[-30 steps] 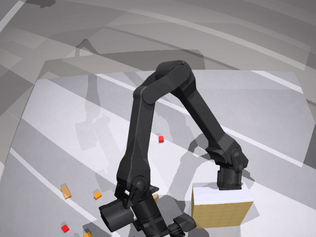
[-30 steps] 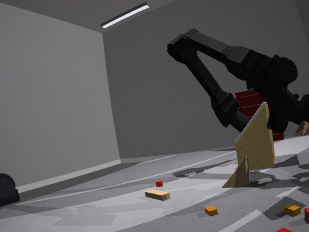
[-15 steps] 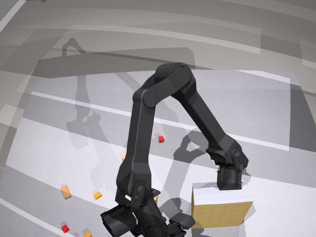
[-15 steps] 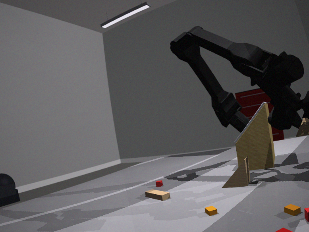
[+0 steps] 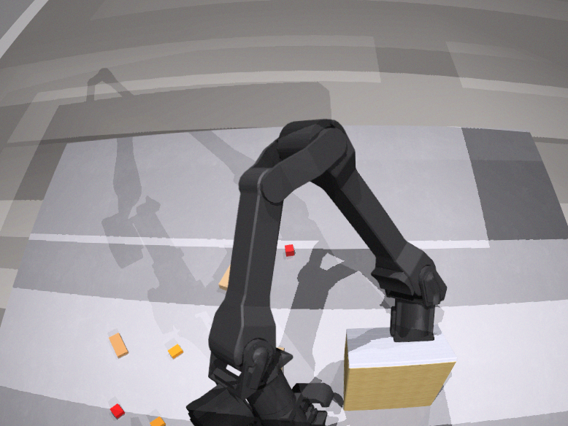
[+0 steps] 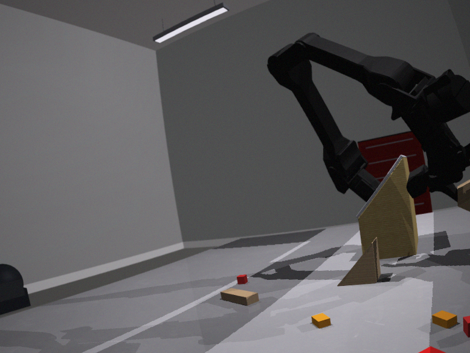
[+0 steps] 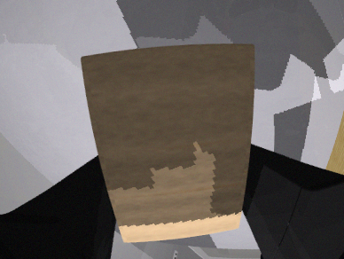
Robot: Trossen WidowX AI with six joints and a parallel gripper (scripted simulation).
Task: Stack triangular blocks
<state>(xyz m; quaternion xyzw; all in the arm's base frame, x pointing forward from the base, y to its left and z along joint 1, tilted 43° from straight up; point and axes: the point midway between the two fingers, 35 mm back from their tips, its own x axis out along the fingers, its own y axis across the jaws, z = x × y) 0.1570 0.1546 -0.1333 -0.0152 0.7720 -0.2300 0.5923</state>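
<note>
Right now my gripper tip is 1 cm below the tan triangular block. Also, from my gripper tip: tan brick (39 cm ahead, 22 cm to the right, 9 cm below).
</note>
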